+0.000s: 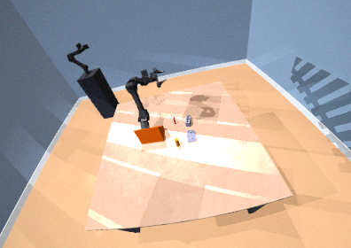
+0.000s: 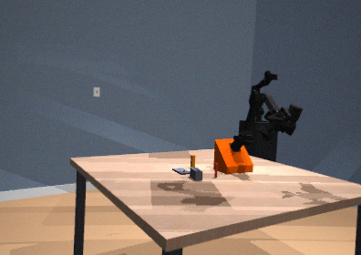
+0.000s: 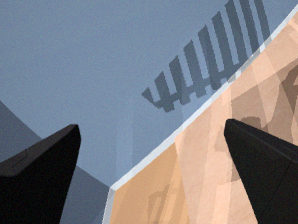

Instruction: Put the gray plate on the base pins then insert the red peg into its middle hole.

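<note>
Now: the gray plate 340 mm to the right of my gripper tip, 290 mm below it and 130 mm ahead of it. Round my gripper tip: red peg: 320 mm to the right, 290 mm below, 10 mm ahead; orange-yellow object: 560 mm to the right, 290 mm below, 20 mm ahead; base: 490 mm to the right, 320 mm below, 130 mm ahead.
</note>
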